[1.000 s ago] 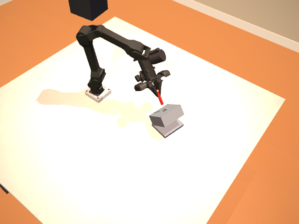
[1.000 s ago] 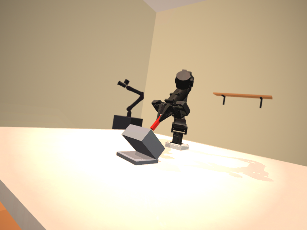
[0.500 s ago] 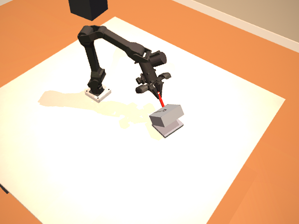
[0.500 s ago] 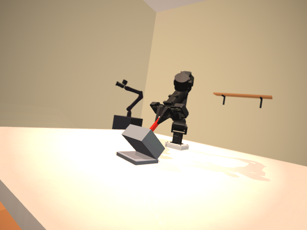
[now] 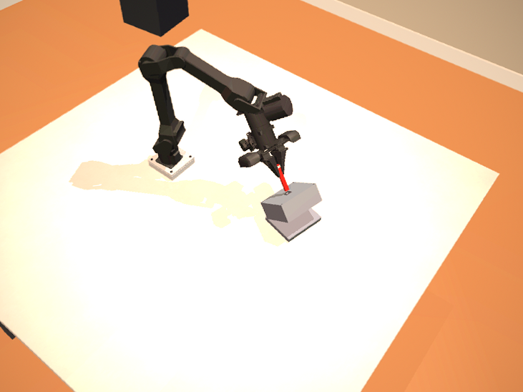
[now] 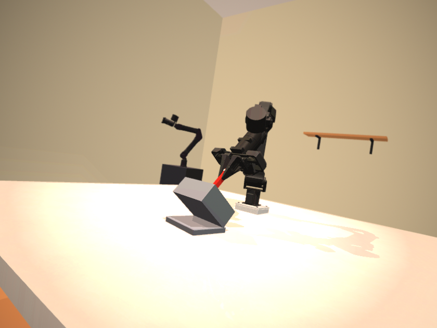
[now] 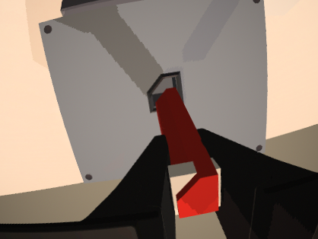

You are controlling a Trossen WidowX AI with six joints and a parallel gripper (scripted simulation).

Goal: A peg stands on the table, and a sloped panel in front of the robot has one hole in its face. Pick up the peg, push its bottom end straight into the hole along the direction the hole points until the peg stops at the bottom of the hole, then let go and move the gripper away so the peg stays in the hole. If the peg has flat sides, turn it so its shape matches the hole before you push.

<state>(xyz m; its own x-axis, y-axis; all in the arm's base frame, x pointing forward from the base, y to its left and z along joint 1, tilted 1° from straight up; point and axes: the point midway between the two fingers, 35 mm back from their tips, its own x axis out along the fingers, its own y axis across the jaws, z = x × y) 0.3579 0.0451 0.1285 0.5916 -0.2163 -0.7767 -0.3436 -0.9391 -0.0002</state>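
Right now the grey sloped panel is 5 cm ahead of my gripper tip, 2 cm to the right of it and 6 cm below it. The rest, counted from my gripper tip: grey base plate: 6 cm ahead, 2 cm to the right, 13 cm below; red peg: 1 cm behind, 1 cm above.
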